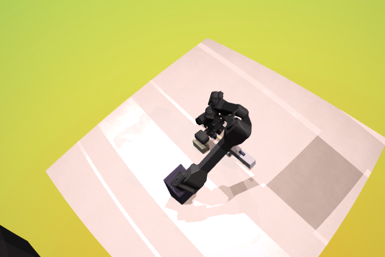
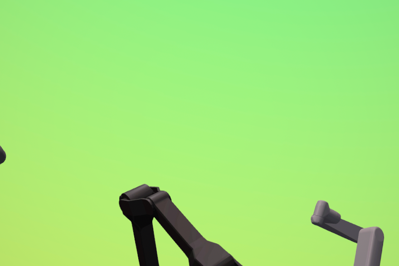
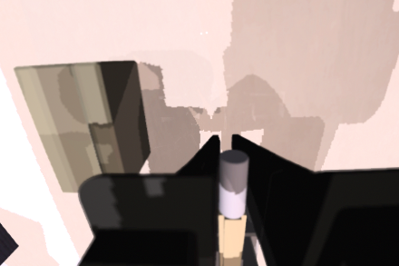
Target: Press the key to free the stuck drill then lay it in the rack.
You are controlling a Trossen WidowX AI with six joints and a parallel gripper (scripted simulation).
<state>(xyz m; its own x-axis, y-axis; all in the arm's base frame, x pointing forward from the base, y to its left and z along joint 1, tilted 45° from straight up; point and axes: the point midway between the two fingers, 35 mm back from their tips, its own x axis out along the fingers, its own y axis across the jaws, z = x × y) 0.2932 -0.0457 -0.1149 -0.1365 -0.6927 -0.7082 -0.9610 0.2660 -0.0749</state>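
The drill lies 5 cm to the right of my gripper tip, 4 cm above it and 1 cm behind it. The rest, counted from my gripper tip: grey block 14 cm to the right, 4 cm behind, 3 cm above; dark blue key 17 cm to the right, 4 cm behind, 4 cm above.
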